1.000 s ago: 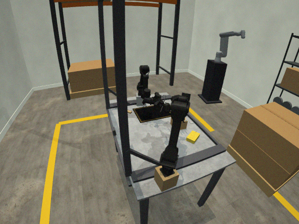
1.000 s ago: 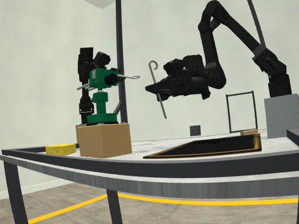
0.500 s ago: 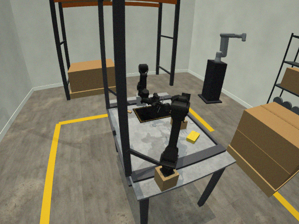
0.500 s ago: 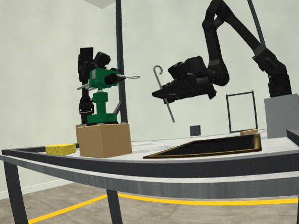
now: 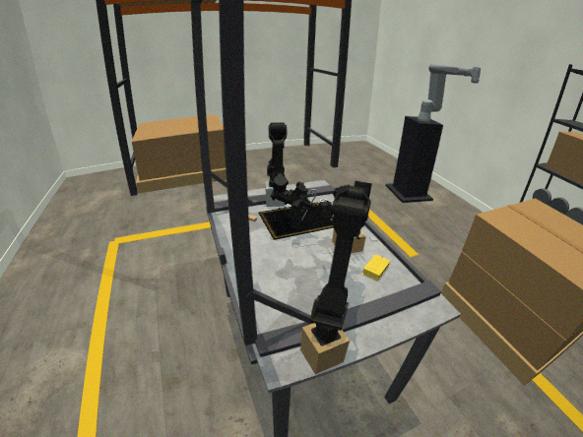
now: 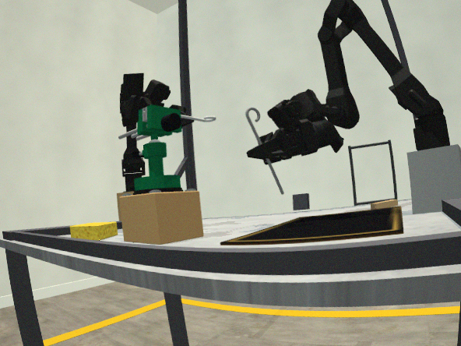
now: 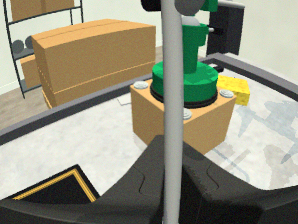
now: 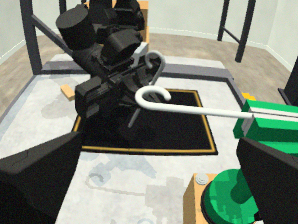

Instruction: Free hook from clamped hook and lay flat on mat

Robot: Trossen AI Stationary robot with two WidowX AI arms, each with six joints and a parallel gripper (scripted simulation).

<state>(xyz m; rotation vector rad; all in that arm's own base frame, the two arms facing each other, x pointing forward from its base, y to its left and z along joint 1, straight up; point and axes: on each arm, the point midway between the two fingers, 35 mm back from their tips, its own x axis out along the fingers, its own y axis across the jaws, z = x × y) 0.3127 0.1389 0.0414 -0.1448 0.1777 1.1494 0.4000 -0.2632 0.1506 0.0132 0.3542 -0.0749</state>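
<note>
Now: left hand 15 cm above the black mat, 13 cm to the right of it and 2 cm past it. From my left hand the other things lie so: small tan block: 27 cm behind, 17 cm to the left, 14 cm below; then yellow sponge: 31 cm to the right, 22 cm ahead, 14 cm below.
</note>
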